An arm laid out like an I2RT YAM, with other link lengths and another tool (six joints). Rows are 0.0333 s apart.
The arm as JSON. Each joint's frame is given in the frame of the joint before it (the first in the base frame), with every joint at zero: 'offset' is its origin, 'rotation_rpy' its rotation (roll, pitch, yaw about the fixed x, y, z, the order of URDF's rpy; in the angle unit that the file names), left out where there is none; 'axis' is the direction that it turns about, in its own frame. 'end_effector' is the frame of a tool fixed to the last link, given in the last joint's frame.
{
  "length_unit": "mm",
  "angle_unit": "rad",
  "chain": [
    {
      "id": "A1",
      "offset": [
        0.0,
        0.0,
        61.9
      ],
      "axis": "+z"
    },
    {
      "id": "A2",
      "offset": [
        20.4,
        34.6,
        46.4
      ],
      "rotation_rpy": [
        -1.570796,
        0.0,
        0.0
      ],
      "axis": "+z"
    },
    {
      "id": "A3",
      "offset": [
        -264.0,
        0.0,
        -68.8
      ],
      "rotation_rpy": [
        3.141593,
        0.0,
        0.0
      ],
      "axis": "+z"
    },
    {
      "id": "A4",
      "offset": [
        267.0,
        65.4,
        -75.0
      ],
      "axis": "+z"
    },
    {
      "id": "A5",
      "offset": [
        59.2,
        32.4,
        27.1
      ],
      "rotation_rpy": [
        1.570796,
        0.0,
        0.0
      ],
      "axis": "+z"
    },
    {
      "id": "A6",
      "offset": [
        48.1,
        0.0,
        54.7
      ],
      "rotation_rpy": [
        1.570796,
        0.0,
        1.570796
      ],
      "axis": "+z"
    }
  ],
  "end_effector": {
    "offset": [
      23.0,
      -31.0,
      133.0
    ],
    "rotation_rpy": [
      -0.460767,
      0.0,
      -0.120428
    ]
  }
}
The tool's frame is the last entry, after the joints.
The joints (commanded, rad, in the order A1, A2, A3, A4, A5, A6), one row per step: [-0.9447, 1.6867, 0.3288, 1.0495, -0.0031, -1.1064]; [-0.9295, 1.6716, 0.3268, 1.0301, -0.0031, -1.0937]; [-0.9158, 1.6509, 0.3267, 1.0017, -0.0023, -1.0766]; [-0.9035, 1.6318, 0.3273, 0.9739, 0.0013, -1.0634]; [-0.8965, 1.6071, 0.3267, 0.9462, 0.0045, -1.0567]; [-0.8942, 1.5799, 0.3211, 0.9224, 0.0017, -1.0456]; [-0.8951, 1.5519, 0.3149, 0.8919, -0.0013, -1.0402]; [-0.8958, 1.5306, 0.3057, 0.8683, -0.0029, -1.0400]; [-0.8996, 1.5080, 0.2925, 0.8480, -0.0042, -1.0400]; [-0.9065, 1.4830, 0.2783, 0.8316, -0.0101, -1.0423]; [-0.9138, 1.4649, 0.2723, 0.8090, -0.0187, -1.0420]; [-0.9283, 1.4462, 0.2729, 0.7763, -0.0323, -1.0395]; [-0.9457, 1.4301, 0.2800, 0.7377, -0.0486, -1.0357]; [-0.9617, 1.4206, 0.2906, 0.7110, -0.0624, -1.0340]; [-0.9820, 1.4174, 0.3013, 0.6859, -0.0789, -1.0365]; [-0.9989, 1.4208, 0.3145, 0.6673, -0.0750, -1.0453]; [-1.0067, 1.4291, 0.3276, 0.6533, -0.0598, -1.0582]
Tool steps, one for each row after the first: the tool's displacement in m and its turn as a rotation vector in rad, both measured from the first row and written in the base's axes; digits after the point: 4 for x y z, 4 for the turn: [0.0037, 0.0046, 0.0008, 0.0123, -0.0060, 0.0113]; [0.0067, 0.0085, 0.0023, 0.0282, -0.0140, 0.0189]; [0.0091, 0.0116, 0.0036, 0.0415, -0.0181, 0.0235]; [0.0100, 0.0137, 0.0064, 0.0476, -0.0200, 0.0253]; [0.0094, 0.0162, 0.0093, 0.0563, -0.0277, 0.0267]; [0.0075, 0.0184, 0.0105, 0.0669, -0.0271, 0.0266]; [0.0053, 0.0213, 0.0096, 0.0765, -0.0206, 0.0270]; [0.0015, 0.0240, 0.0082, 0.0853, -0.0144, 0.0241]; [-0.0025, 0.0266, 0.0081, 0.0898, -0.0110, 0.0233]; [-0.0051, 0.0280, 0.0072, 0.1002, -0.0074, 0.0237]; [-0.0085, 0.0273, 0.0069, 0.1155, -0.0055, 0.0207]; [-0.0115, 0.0251, 0.0069, 0.1339, -0.0047, 0.0166]; [-0.0135, 0.0217, 0.0086, 0.1434, -0.0070, 0.0127]; [-0.0165, 0.0178, 0.0086, 0.1551, -0.0049, 0.0082]; [-0.0206, 0.0116, 0.0084, 0.1566, 0.0062, -0.0094]; [-0.0234, 0.0063, 0.0072, 0.1538, 0.0247, -0.0270]
